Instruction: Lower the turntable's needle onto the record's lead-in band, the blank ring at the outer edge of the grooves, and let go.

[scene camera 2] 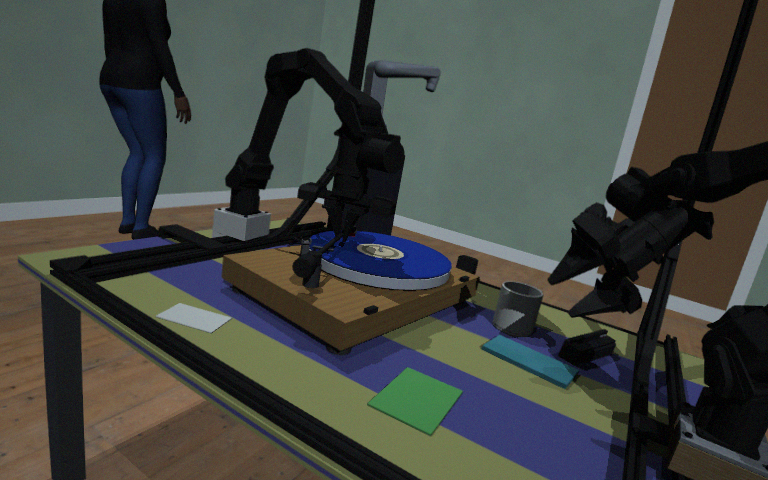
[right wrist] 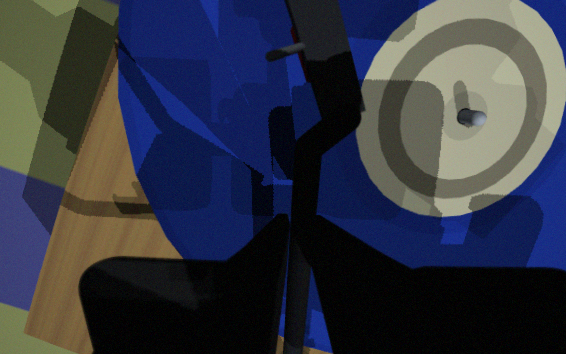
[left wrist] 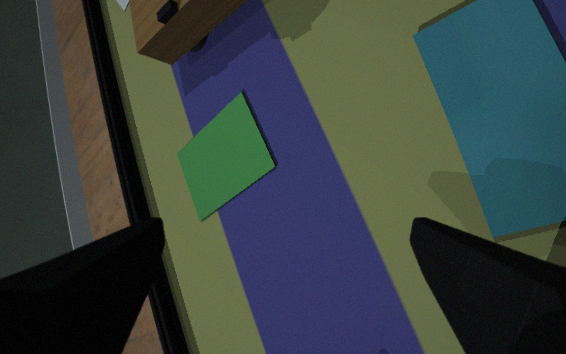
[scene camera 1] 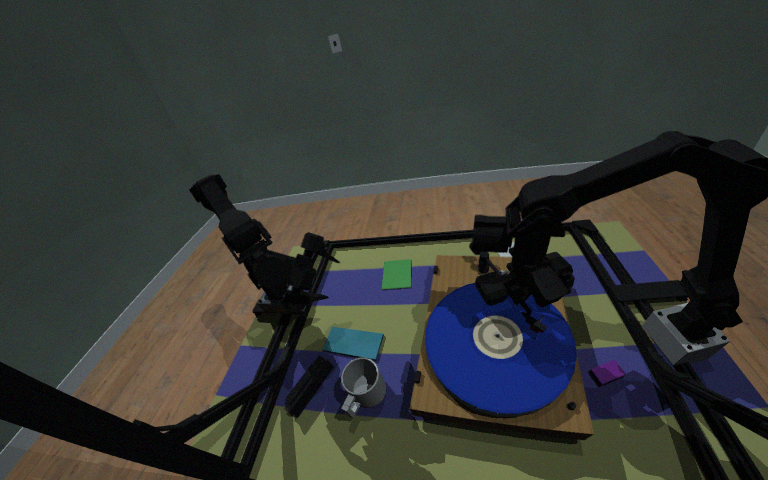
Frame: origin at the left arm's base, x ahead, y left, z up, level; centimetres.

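Seen in the pictures: left gripper, fingertip midpoint: point(scene camera 2: 559, 299) point(left wrist: 290, 230) point(scene camera 1: 333, 279); right gripper, fingertip midpoint: point(scene camera 2: 341, 241) point(right wrist: 297, 224) point(scene camera 1: 518, 303); left arm's base at its link origin: point(scene camera 2: 724, 434) point(scene camera 1: 277, 291); right arm's base at its link origin: point(scene camera 2: 243, 211) point(scene camera 1: 690, 325).
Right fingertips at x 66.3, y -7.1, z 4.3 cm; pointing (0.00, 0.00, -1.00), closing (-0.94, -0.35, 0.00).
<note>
Offsets run from my right fingertips to a thing's middle. "pt": to the spot under its first point.
The wooden turntable point(scene camera 1: 453, 270) point(scene camera 2: 283, 288) point(right wrist: 110, 175) carries a blue record @[dx -5.2, dy -7.1, dz -1.6 cm] point(scene camera 1: 470, 384) point(scene camera 2: 421, 261) point(right wrist: 345, 190) with a cream label. My right gripper point(scene camera 1: 522, 300) point(right wrist: 297, 224) is shut on the black tonearm, over the record. In the right wrist view the tonearm @[dx -2.4, dy +5.8, dz +0.9 cm] point(right wrist: 306, 185) runs up between the fingertips and bends to the headshell @[dx +2.1, dy -6.2, dz +1.4 cm] point(right wrist: 327, 37), which lies over the grooves, nearer the label than the outer edge. The needle is hidden, so its contact with the record cannot be told. My left gripper point(scene camera 1: 333, 279) point(scene camera 2: 560, 298) point(left wrist: 290, 230) is open and empty, away from the turntable.
A grey mug @[dx -33.5, dy -17.8, dz -6.1 cm] point(scene camera 1: 368, 393) point(scene camera 2: 516, 311), a black block @[dx -48.0, dy -17.5, dz -9.2 cm] point(scene camera 1: 308, 387) point(scene camera 2: 586, 346), a teal slab @[dx -40.0, dy -4.9, dz -10.4 cm] point(scene camera 1: 353, 342) point(scene camera 2: 529, 360) point(left wrist: 505, 100) and a green square @[pt dx -31.1, dy +19.2, dz -10.5 cm] point(scene camera 1: 397, 274) point(scene camera 2: 416, 399) point(left wrist: 227, 157) lie beside the turntable. A magenta piece @[dx +18.2, dy -11.6, dz -10.1 cm] point(scene camera 1: 607, 371) and a white card @[dx +5.3, dy +28.7, dz -10.7 cm] point(scene camera 2: 193, 316) lie on its other sides.
</note>
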